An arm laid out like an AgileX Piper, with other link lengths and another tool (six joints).
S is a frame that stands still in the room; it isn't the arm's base.
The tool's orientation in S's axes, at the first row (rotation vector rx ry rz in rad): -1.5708 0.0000 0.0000
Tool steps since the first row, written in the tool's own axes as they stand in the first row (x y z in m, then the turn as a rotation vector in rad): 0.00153 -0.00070 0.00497 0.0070 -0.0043 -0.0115; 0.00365 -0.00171 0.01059 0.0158 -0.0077 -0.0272; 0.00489 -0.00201 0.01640 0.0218 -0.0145 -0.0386; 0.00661 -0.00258 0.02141 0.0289 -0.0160 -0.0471; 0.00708 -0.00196 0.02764 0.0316 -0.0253 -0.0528; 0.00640 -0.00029 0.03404 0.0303 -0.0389 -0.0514; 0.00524 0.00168 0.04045 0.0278 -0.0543 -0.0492; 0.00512 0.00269 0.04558 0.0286 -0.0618 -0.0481; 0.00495 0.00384 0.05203 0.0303 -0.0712 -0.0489; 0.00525 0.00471 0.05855 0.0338 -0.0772 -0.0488; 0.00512 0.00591 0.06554 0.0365 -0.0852 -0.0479; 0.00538 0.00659 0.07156 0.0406 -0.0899 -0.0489; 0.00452 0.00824 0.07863 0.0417 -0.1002 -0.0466
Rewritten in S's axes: 0.00153 0.00497 0.00070 0.0070 -0.0115 0.0043; 0.00365 0.01059 0.00171 0.0158 -0.0272 0.0077; 0.00489 0.01640 0.00201 0.0218 -0.0386 0.0145; 0.00661 0.02141 0.00258 0.0289 -0.0471 0.0160; 0.00708 0.02764 0.00196 0.0316 -0.0528 0.0253; 0.00640 0.03404 0.00029 0.0303 -0.0514 0.0389; 0.00524 0.04045 -0.00168 0.0278 -0.0492 0.0543; 0.00512 0.04558 -0.00269 0.0286 -0.0481 0.0618; 0.00495 0.05203 -0.00384 0.0303 -0.0489 0.0712; 0.00525 0.05855 -0.00471 0.0338 -0.0488 0.0772; 0.00512 0.06554 -0.00591 0.0365 -0.0479 0.0852; 0.00538 0.07156 -0.00659 0.0406 -0.0489 0.0899; 0.00452 0.07863 -0.00824 0.0417 -0.0466 0.1002
